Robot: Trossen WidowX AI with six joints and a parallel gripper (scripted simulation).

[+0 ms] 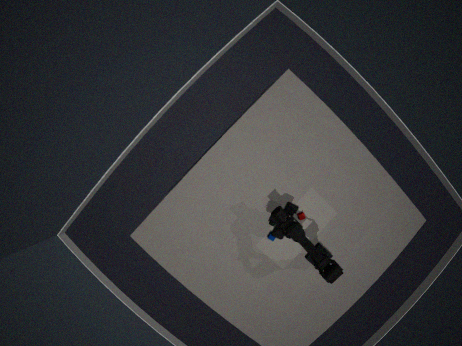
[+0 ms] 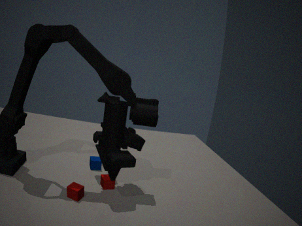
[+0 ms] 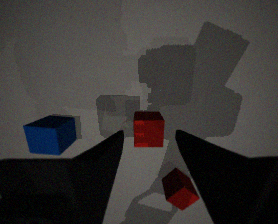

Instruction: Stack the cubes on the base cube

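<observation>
Now: gripper tip 60 mm past the blue cube, 100 mm to the right of it and 20 mm above it.
</observation>
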